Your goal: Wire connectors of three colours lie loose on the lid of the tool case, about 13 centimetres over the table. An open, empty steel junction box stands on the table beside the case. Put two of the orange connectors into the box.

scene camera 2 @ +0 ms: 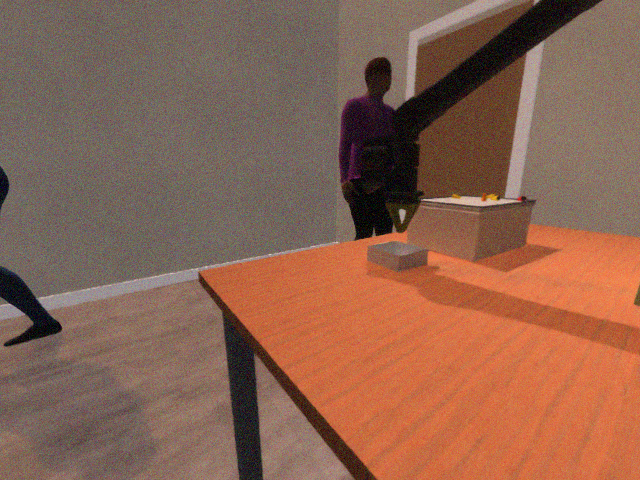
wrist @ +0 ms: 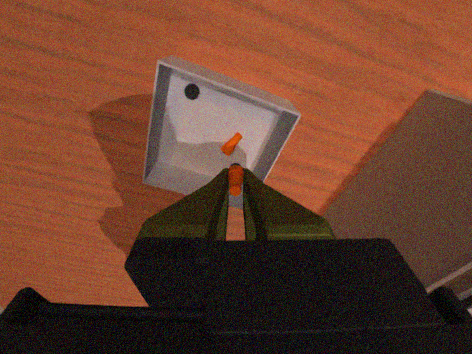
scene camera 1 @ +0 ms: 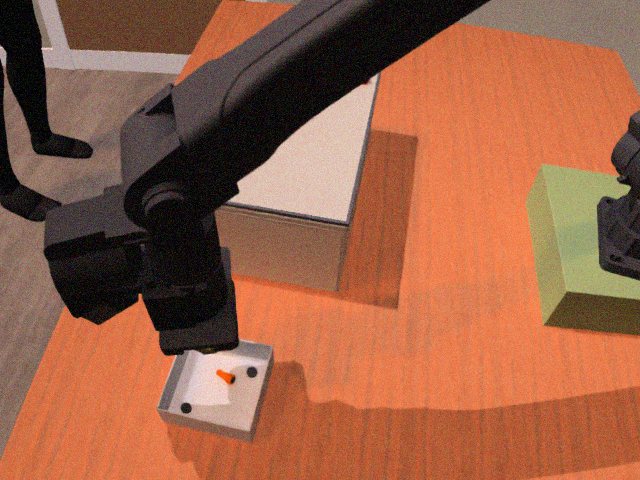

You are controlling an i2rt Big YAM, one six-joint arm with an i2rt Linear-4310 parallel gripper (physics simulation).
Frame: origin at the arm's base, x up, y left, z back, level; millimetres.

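Seen in the pictures: gripper, fingertip midpoint: (scene camera 2: 400, 232) (wrist: 235, 176) (scene camera 1: 209, 347); arm's base, link origin: (scene camera 1: 627, 242).
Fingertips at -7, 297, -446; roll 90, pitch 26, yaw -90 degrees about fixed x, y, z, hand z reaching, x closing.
Note:
Offsets run from my fingertips to a thing's top centre, as dx, dy, dz. Level surfaces: height alone.
My gripper (scene camera 2: 401, 228) (wrist: 235, 176) is shut on an orange connector {+21, +2, -3} (wrist: 235, 181). It holds the connector above the near side of the steel junction box {-34, +16, +9} (scene camera 1: 206, 426) (scene camera 2: 385, 257) (wrist: 148, 122), apart from it. In scene camera 1 the fingertips are hidden behind the gripper's body. A second orange connector {-59, -2, +9} (scene camera 1: 225, 376) (wrist: 232, 143) lies on the floor of the box. Another orange connector {+85, -314, -4} (scene camera 2: 484, 196) is on the lid of the tool case {+67, -287, -31} (scene camera 1: 320, 170) (scene camera 2: 449, 227), with yellow connectors {+78, -410, -47} (scene camera 2: 493, 196) and a red connector {+79, -418, +42} (scene camera 2: 521, 198). The arm hides most of the lid's connectors in scene camera 1.
The tool case stands beside the box and rises well above its rim. A green block (scene camera 1: 584, 232) carries the arm's base at the right of the wooden table {dx -72} (scene camera 1: 465, 351) (scene camera 2: 439, 361). The box floor has dark round spots. A person in purple (scene camera 2: 356, 124) stands behind the table.

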